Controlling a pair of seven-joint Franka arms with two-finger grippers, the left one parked.
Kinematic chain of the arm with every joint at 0, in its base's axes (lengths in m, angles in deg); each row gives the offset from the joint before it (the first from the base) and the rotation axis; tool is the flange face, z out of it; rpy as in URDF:
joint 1: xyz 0 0 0.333 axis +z
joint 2: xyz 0 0 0 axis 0.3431 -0.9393 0
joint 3: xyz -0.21 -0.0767 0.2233 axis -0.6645 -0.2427 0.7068
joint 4: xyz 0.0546 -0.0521 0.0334 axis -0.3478 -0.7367 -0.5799
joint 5: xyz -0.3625 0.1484 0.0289 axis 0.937 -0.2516 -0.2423
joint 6: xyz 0 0 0 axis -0.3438 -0.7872 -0.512
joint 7: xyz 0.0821 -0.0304 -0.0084 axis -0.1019 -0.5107 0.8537
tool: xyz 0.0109 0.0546 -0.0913 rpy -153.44 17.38 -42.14
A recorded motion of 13 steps. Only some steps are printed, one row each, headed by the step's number.
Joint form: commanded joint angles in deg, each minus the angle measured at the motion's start. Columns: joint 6, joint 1, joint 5, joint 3, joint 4, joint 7, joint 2.
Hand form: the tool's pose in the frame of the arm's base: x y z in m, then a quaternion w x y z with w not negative. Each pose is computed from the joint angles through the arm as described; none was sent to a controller.
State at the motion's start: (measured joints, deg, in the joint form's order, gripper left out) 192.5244 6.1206 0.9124 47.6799 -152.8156 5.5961 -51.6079
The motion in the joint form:
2: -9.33 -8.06 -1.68 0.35 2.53 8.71 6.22
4: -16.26 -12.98 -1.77 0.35 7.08 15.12 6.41
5: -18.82 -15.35 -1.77 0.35 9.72 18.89 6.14
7: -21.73 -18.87 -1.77 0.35 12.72 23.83 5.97
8: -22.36 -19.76 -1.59 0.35 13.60 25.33 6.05
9: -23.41 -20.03 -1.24 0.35 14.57 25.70 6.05
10: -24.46 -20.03 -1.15 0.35 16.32 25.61 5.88
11: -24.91 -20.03 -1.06 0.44 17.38 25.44 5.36
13: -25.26 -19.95 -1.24 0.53 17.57 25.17 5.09
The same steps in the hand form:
2: 0.5427 0.1149 0.4966 0.03875 -0.99810 0.00474 0.04776
4: 0.5468 0.0688 0.5264 0.04368 -0.99698 -0.01296 0.06289
5: 0.5501 0.0468 0.5420 0.04696 -0.99659 -0.02724 0.06209
7: 0.5517 0.0135 0.5611 0.05150 -0.99603 -0.04206 0.05915
8: 0.5515 0.0047 0.5682 0.05112 -0.99600 -0.04816 0.05530
9: 0.5507 0.0016 0.5746 0.04847 -0.99600 -0.05002 0.05592
10: 0.5514 0.0017 0.5858 0.04719 -0.99629 -0.05030 0.05140
11: 0.5539 0.0027 0.5888 0.04571 -0.99641 -0.04998 0.05078
13: 0.5546 0.0048 0.5873 0.04704 -0.99619 -0.04918 0.05460

